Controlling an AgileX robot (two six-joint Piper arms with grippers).
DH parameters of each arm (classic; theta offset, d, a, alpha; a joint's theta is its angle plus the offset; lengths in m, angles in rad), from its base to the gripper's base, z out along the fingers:
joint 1: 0 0.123 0 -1.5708
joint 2: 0.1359 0 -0.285 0
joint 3: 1.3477 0 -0.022 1.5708
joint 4: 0 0.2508 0 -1.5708
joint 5: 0 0 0.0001 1.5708
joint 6: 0 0.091 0 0
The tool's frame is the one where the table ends.
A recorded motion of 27 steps. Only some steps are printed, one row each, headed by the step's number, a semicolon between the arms.
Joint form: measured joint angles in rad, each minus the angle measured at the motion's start. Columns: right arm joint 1, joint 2, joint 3, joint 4, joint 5, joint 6; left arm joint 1, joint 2, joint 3, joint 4, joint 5, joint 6.
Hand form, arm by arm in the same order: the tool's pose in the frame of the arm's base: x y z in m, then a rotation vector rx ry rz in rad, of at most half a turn. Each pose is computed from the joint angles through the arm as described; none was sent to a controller.
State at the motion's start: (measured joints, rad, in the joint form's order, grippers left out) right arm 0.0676 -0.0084 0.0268 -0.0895 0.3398 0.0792; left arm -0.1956 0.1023 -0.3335 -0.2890 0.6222 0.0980
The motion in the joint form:
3: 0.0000 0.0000 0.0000 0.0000 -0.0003 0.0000; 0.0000 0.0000 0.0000 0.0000 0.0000 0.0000
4: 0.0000 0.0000 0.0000 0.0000 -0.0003 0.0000; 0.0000 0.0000 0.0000 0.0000 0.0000 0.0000
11: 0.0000 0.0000 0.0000 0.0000 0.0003 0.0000; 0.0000 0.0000 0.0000 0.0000 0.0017 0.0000
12: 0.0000 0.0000 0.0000 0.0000 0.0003 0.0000; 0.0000 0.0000 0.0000 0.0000 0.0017 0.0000
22: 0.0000 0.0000 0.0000 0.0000 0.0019 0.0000; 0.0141 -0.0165 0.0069 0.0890 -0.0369 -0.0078
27: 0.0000 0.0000 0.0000 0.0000 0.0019 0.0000; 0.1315 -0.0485 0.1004 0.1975 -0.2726 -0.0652
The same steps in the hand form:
3: 0.0537 0.0009 0.1741 -0.0461 1.8396 0.0163; 0.0368 -0.0227 0.2644 0.1696 1.8607 -0.3867
4: 0.0537 0.0009 0.1741 -0.0461 1.8396 0.0163; 0.0368 -0.0227 0.2644 0.1696 1.8607 -0.3867
11: 0.0537 0.0009 0.1741 -0.0461 1.8402 0.0162; 0.0367 -0.0227 0.2643 0.1701 1.8623 -0.3868
12: 0.0537 0.0009 0.1741 -0.0461 1.8402 0.0162; 0.0367 -0.0227 0.2643 0.1701 1.8623 -0.3868
22: 0.0537 0.0009 0.1739 -0.0461 1.8418 0.0161; 0.0375 -0.0171 0.2650 0.1732 1.8182 -0.2828
27: 0.0537 0.0009 0.1739 -0.0461 1.8418 0.0161; 0.0466 -0.0059 0.2565 0.0329 1.6534 -0.1151

